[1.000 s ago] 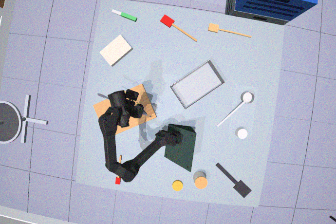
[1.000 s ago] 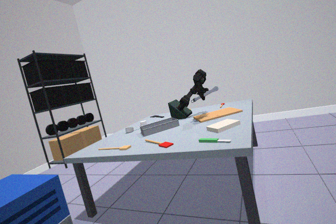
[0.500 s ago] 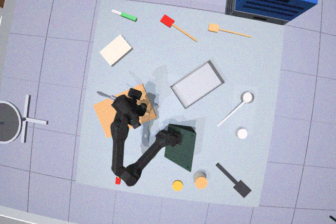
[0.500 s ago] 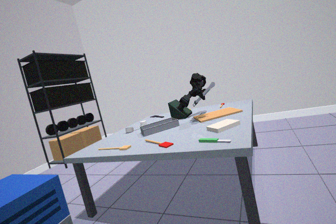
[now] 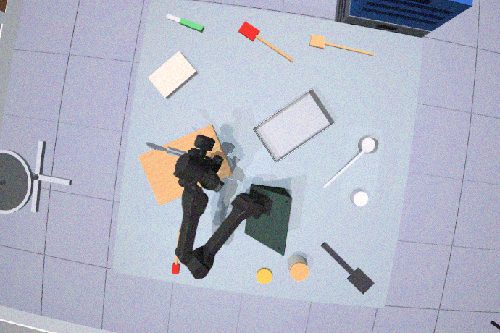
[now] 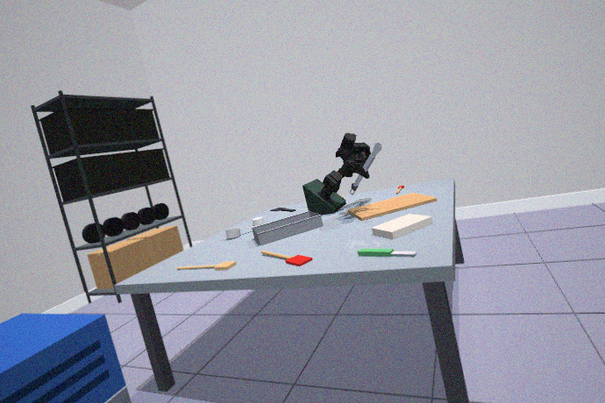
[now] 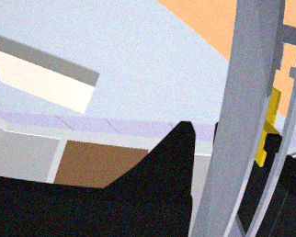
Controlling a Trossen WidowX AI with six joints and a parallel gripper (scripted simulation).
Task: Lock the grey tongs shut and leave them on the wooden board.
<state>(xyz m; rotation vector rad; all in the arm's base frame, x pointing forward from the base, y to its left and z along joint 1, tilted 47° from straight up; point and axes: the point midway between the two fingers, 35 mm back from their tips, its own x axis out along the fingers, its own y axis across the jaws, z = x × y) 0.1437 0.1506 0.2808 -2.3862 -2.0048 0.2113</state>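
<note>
My gripper tip is now 40 mm to the left of the yellow piece, 20 mm past it and 10 mm below it. Round my gripper tip: roasting tin 370 mm to the right, 200 mm ahead, 140 mm below; white block 300 mm ahead, 200 mm to the left, 150 mm below; wooden board 160 mm below, 80 mm behind, 50 mm to the left.
</note>
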